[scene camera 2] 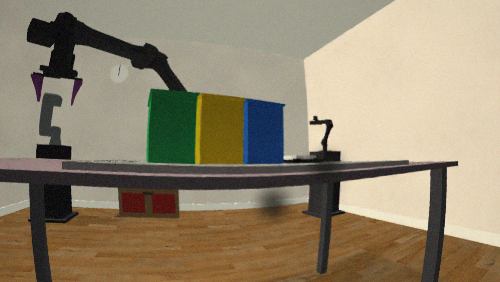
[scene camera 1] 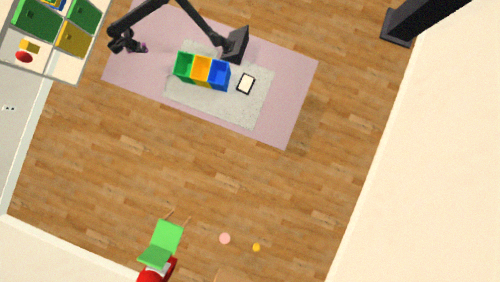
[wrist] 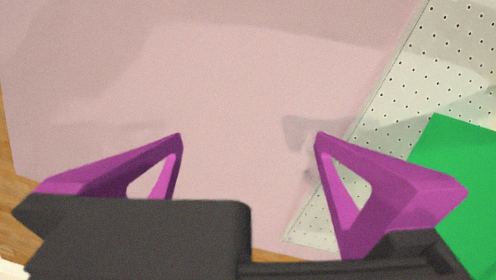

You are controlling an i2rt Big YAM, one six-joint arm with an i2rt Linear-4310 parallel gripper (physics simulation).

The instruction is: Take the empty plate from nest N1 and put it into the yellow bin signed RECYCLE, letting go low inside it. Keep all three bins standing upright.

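Seen in the pictures: gripper, fingertip midpoint: [scene camera 2: 55, 103] [scene camera 1: 142, 51] [wrist: 248, 139]; arm's base, origin of the base link: [scene camera 1: 229, 47].
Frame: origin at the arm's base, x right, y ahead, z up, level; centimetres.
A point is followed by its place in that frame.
A white rectangular plate in a black-edged nest [scene camera 1: 245, 84] {y 23.5, x -21.2, z -4.9 cm} lies beside the blue bin; it shows thinly, edge-on, in scene camera 2 [scene camera 2: 299, 158] {y 28.4, x -17.5, z -5.4 cm}. Its nest label is not readable. The yellow bin [scene camera 1: 201, 68] {y 22.1, x 18.5, z -4.6 cm} [scene camera 2: 220, 130] {y 35.8, x 12.3, z 1.6 cm} stands upright between the green bin [scene camera 1: 184, 66] {y 25.7, x 31.6, z -2.2 cm} [scene camera 2: 172, 127] {y 36.8, x 25.0, z 1.7 cm} [wrist: 465, 175] {y 26.7, x 31.8, z 1.9 cm} and the blue bin [scene camera 1: 219, 75] {y 22.3, x 2.8, z -6.7 cm} [scene camera 2: 264, 132] {y 34.8, x -0.8, z 1.9 cm}, both upright. No sign is readable on them. My gripper [scene camera 1: 138, 48] {y 27.7, x 61.3, z 8.6 cm} [scene camera 2: 56, 103] {y 27.7, x 61.3, z 8.6 cm} [wrist: 248, 139] {y 27.7, x 61.3, z 8.6 cm} is open and empty, pointing down high above the table, beyond the green bin and away from the plate.
The bins and nest stand on a perforated grey board [scene camera 1: 240, 112] {y 47.0, x -24.4, z -6.9 cm} [wrist: 425, 75] {y 16.1, x 37.4, z -7.0 cm} on the pink table top [scene camera 1: 295, 95] {y 17.8, x -64.9, z -8.3 cm} [wrist: 225, 75] {y 25.7, x 65.6, z -8.3 cm}. My arm's dark base [scene camera 1: 239, 45] {y 1.0, x -9.3, z 8.9 cm} stands close behind the blue bin. A compartment shelf is at the upper left in scene camera 1. Other arms stand in the background.
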